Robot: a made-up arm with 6 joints.
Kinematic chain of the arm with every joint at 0, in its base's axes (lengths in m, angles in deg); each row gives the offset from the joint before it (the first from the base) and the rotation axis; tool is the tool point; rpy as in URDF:
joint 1: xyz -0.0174 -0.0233 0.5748 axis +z
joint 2: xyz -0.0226 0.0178 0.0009 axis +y
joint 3: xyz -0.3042 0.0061 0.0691 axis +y
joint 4: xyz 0.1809 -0.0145 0.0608 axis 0.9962 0 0.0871
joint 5: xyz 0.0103 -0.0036 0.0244 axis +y
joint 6: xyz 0.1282 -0.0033 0.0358 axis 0.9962 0 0.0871
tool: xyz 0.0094 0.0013 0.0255 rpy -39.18 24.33 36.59
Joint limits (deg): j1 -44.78..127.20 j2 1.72..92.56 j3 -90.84..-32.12 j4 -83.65..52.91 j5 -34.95..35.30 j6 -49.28..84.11
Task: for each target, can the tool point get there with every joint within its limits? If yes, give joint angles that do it. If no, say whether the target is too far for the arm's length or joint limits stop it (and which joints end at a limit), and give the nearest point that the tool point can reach.
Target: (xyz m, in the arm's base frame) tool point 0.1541 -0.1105 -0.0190
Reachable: no: joint limits stop it (at a limit: joint 2, joint 3, joint 5, joint 6) | nearest point 0.2014 -0.1345 0.6028 | short by 0.624 m
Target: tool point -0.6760 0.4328 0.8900
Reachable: no: too far | nearest point -0.4573 0.2813 0.9260 | short by 0.268 m
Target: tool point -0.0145 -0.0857 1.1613
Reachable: yes | joints 94.91 41.96 -82.52 -7.52 -6.30 30.38
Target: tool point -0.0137 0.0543 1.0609
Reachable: yes | joints 65.92 42.04 -61.49 -36.63 7.42 22.96
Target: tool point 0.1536 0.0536 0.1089
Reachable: no: joint limits stop it (at a limit: joint 2, joint 3, joint 5, joint 6) | nearest point 0.2065 0.0774 0.6028 | short by 0.497 m
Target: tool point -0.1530 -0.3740 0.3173
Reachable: no: joint limits stop it (at a limit: joint 1, joint 2, joint 3, joint 5, joint 6) | nearest point 0.1476 -0.2258 0.6128 | short by 0.447 m
